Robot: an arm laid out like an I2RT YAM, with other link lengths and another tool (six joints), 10 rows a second.
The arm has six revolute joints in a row. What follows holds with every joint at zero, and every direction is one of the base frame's. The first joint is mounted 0.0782 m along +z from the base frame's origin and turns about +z. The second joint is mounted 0.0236 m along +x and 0.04 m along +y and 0.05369 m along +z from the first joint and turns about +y. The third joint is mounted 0.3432 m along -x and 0.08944 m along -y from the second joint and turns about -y. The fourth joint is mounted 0.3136 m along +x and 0.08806 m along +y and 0.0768 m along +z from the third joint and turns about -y. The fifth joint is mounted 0.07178 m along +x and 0.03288 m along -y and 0.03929 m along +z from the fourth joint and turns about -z. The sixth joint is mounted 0.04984 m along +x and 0.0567 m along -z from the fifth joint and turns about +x. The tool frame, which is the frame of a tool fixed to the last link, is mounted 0.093 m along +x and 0.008 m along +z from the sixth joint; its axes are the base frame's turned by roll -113.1, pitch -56.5 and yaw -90 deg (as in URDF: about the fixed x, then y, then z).
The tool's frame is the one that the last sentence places.
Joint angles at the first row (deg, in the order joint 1, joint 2, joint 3, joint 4, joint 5, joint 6):
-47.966, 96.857, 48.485, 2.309, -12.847, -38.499
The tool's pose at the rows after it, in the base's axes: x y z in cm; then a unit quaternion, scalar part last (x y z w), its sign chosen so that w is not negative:
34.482 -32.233 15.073 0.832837 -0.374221 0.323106 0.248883
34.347 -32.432 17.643 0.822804 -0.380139 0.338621 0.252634
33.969 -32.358 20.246 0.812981 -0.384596 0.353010 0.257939
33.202 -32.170 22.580 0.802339 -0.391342 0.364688 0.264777
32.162 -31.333 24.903 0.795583 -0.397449 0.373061 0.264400
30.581 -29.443 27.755 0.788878 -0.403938 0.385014 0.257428
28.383 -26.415 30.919 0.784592 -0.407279 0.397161 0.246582
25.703 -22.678 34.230 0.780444 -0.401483 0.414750 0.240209
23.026 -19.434 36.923 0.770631 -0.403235 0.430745 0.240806
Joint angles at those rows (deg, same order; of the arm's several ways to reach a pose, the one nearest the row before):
-48.249, 94.815, 49.610, 0.820, -12.985, -37.817
-48.581, 92.098, 50.762, -0.829, -13.181, -37.064
-48.861, 89.021, 51.660, -2.665, -13.183, -36.504
-49.346, 85.786, 52.047, -4.325, -12.943, -35.922
-49.743, 81.864, 52.272, -7.269, -13.252, -35.174
-50.011, 75.941, 51.990, -11.516, -14.192, -33.903
-50.066, 68.199, 51.732, -17.808, -15.503, -32.667
-50.097, 59.414, 51.914, -24.996, -17.040, -32.404
-50.185, 51.719, 52.555, -31.113, -17.388, -31.589

